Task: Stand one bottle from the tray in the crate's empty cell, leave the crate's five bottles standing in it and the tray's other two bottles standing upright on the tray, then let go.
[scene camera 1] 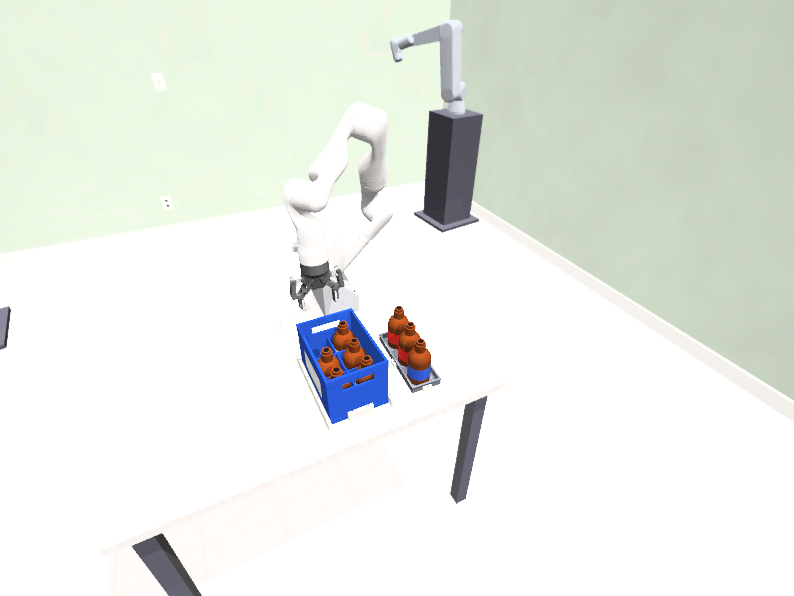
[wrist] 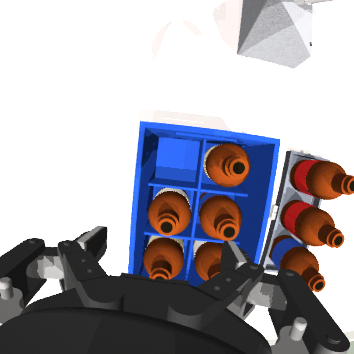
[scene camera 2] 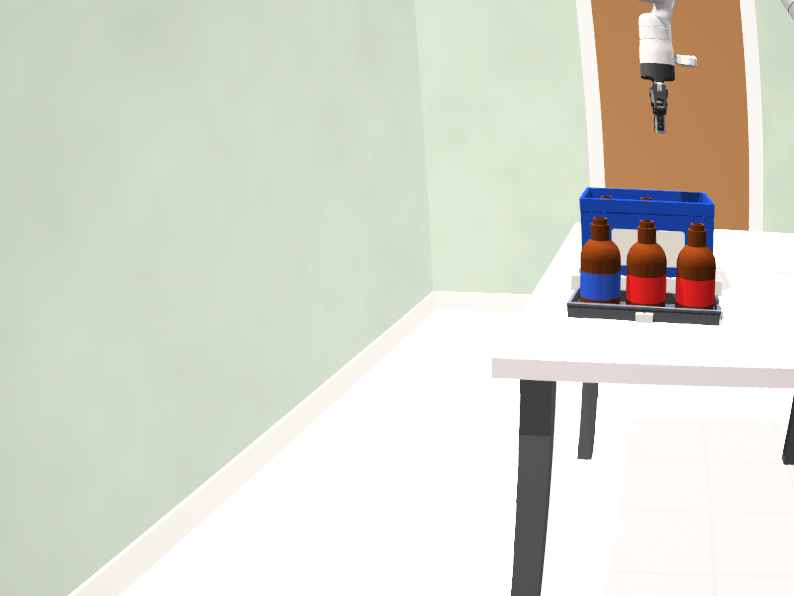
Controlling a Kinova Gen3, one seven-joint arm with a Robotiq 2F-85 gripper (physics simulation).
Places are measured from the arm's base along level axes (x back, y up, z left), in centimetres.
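Pixels of known places: gripper, fingertip midpoint: (scene camera 1: 319,304) (wrist: 163,246) (scene camera 2: 659,133).
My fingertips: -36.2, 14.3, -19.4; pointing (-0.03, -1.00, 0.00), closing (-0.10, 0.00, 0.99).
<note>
Ahead of a thing's pixels: the offset from my fingertips to its middle, as dx, dy, dz. "*": to the spot under its first point.
My gripper (scene camera 1: 318,301) (scene camera 2: 659,131) (wrist: 163,246) is open and empty, pointing down high above the table, near the crate's far end in scene camera 1. The blue crate {-3.7, -21.4, +3.6} (scene camera 1: 346,402) (scene camera 2: 622,221) (wrist: 262,200) has six cells. Its empty cell {* +5.5, -29.4, +0.1} (wrist: 176,159) is at the top left in the wrist view. Brown bottles stand in the other five cells, among them one beside the empty cell (wrist: 227,165). The grey tray {-6.5, -28.9, +26.8} (scene camera 1: 416,388) (scene camera 2: 602,313) (wrist: 284,187) bears three upright bottles in a row: a blue-labelled one {-14.9, -21.9, +25.0} (scene camera 1: 418,362) (scene camera 2: 600,282) and two red-labelled ones, the middle one {-6.7, -21.9, +27.0} (scene camera 2: 646,282) and the end one {+2.4, -21.9, +28.6} (scene camera 2: 695,282).
The crate stands left of the tray in scene camera 1, with a narrow gap between them. The white table (scene camera 2: 641,370) has its edge beyond the tray. A second grey arm (scene camera 1: 450,60) stands on a dark pedestal (scene camera 1: 448,166) at the back, away from the table.
</note>
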